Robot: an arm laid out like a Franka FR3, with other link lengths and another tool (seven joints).
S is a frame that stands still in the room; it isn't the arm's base.
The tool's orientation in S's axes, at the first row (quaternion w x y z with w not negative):
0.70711 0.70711 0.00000 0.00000
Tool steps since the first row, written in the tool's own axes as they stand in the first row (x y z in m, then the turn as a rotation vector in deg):
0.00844 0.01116 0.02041 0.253 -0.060 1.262
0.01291 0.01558 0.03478 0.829 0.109 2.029
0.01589 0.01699 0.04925 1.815 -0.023 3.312
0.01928 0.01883 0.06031 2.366 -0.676 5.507
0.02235 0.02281 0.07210 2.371 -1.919 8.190
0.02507 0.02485 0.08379 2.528 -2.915 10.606
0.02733 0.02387 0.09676 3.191 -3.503 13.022
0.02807 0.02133 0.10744 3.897 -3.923 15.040
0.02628 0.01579 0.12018 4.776 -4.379 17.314
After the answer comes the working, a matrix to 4 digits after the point.
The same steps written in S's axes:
0.00844 -0.02041 0.01116 0.253 -1.262 -0.060
0.01291 -0.03478 0.01558 0.829 -2.029 0.109
0.01589 -0.04925 0.01699 1.815 -3.312 -0.023
0.01928 -0.06031 0.01883 2.366 -5.507 -0.676
0.02235 -0.07210 0.02281 2.371 -8.190 -1.919
0.02507 -0.08379 0.02485 2.528 -10.606 -2.915
0.02733 -0.09676 0.02387 3.191 -13.022 -3.503
0.02807 -0.10744 0.02133 3.897 -15.040 -3.923
0.02628 -0.12018 0.01579 4.776 -17.314 -4.379

The tool's axes in the first row as the columns of a matrix, in S's axes (rounded; the answer above uses it unrounded):
1.0000 0.0000 0.0000
0.0000 0.0000 -1.0000
0.0000 1.0000 0.0000

